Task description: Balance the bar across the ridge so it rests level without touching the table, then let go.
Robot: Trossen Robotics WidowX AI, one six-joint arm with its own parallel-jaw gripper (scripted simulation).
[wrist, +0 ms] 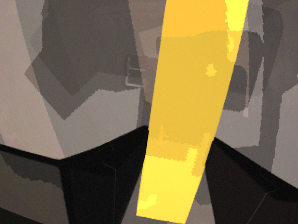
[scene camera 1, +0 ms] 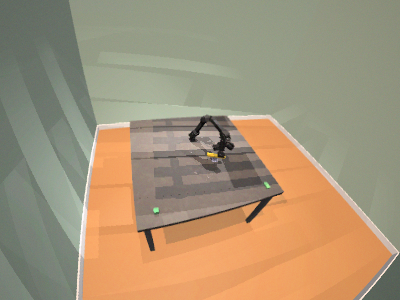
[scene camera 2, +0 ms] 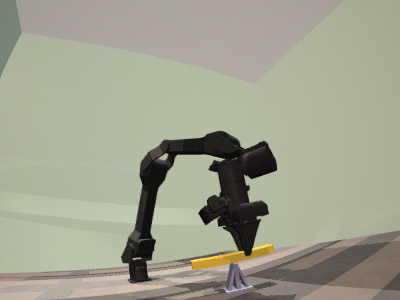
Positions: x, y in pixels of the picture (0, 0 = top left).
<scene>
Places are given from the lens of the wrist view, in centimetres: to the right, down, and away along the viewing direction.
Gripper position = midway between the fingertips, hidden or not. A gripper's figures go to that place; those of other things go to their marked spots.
my gripper (wrist: 177, 138): 2, 1, 10
yellow bar (wrist: 197, 55): 2, -2, 7
</scene>
